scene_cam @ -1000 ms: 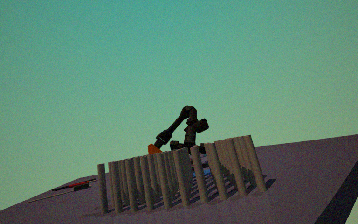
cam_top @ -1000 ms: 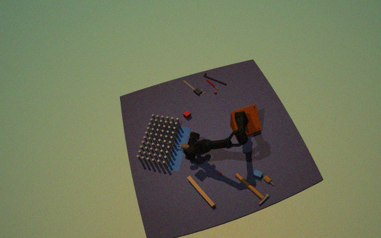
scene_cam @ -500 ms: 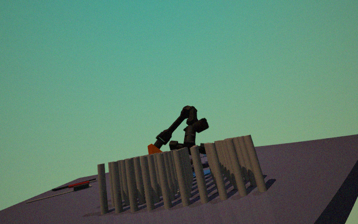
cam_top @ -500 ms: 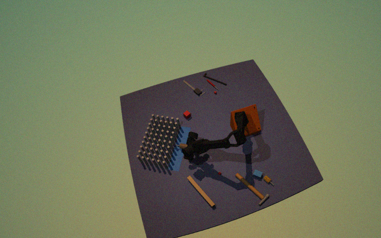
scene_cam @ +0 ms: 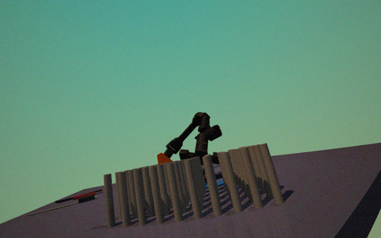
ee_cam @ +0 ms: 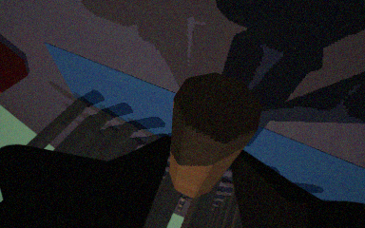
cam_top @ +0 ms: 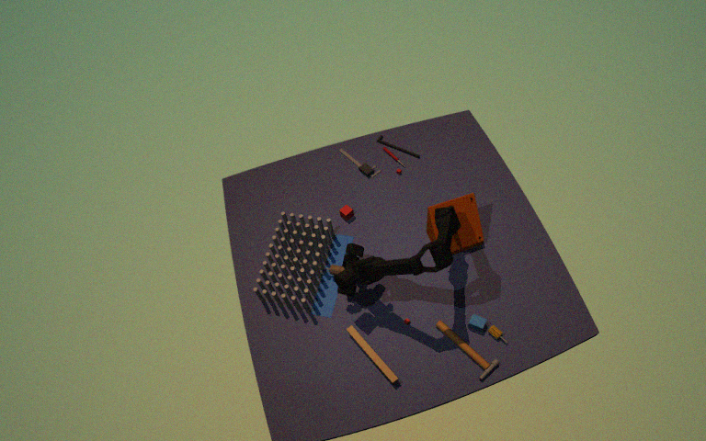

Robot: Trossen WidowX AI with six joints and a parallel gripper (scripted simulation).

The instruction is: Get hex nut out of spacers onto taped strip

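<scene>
My gripper tip is 40 mm short of the blue taped strip, 20 mm to the left of it and 40 mm above it. Also, from my gripper tip: blue cube (440 mm behind, 330 mm to the left, 20 mm below); then hook tool (100 mm ahead, 40 mm to the right, 10 mm below); then red cube (60 mm behind, 270 mm to the right, 20 mm below).
</scene>
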